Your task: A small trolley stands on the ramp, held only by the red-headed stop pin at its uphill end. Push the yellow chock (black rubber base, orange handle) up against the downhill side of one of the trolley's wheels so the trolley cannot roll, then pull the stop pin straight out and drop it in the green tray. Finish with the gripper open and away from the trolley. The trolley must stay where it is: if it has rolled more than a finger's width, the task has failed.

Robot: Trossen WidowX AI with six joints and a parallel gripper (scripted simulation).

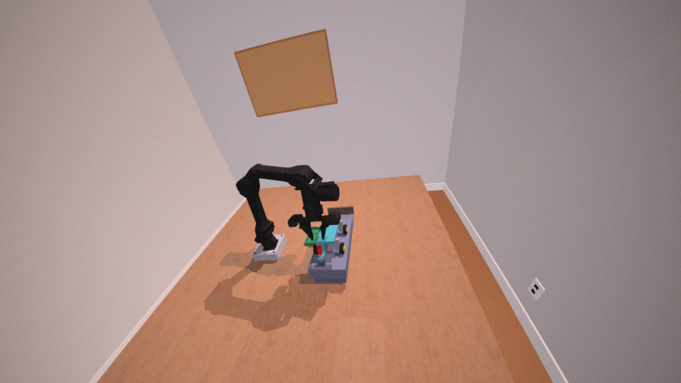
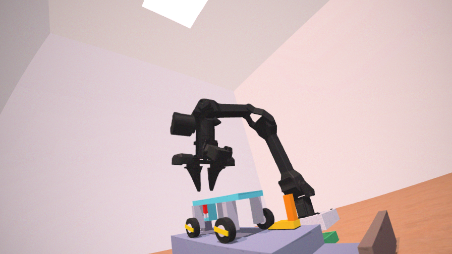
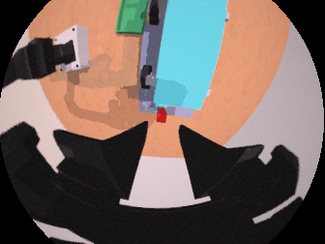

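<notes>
Now: the red-headed stop pin 6 cm below my gripper tip and 2 cm to the right of it. Round my gripper tip: trolley (9 cm to the left, 8 cm below, 3 cm ahead); then yellow chock (21 cm to the left, 11 cm below, 2 cm behind); then grey ramp (15 cm below, 10 cm to the left, 3 cm ahead).
</notes>
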